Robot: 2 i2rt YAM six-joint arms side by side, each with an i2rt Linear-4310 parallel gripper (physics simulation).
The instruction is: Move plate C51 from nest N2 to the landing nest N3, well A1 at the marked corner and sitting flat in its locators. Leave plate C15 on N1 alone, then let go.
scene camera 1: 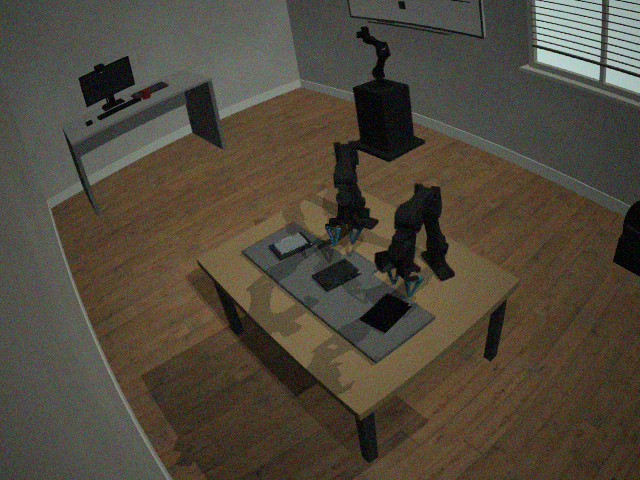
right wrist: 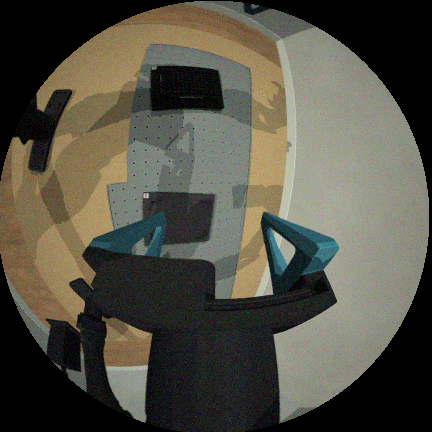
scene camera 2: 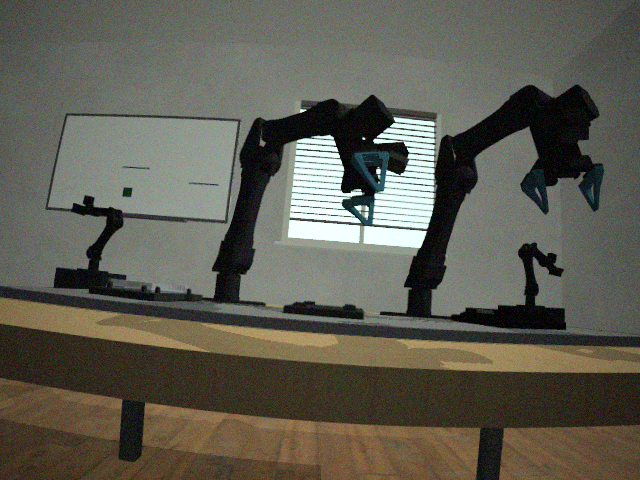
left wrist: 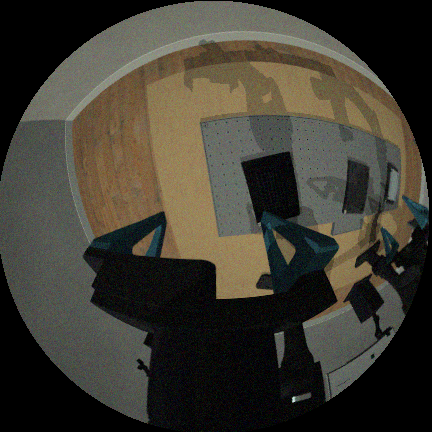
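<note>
The black welled plate C51 (scene camera 1: 386, 313) (left wrist: 272, 187) (right wrist: 187, 87) lies over the nest N3 at the right end of the board; dark shading hides its seating and which corner is A1. The nest N2 (scene camera 1: 336, 273) (scene camera 2: 323, 310) (left wrist: 356, 186) (right wrist: 180, 220) in the middle is bare, with a small white mark at one corner in the right wrist view. The pale plate C15 (scene camera 1: 291, 242) (left wrist: 393, 184) sits on N1 at the left end. My right gripper (scene camera 1: 344, 243) (scene camera 2: 375, 207) (right wrist: 213, 216) is open and empty, high behind the board. My left gripper (scene camera 1: 403, 289) (scene camera 2: 571, 211) (left wrist: 213, 216) is open and empty, high near N3.
The grey perforated board (scene camera 1: 323, 304) (left wrist: 225, 200) (right wrist: 220, 150) carries the three nests on a wooden table (scene camera 1: 248, 237). Both arm bases stand behind the board. A desk (scene camera 1: 144, 111) with a monitor and a black pedestal (scene camera 1: 383, 116) with a small arm stand in the background.
</note>
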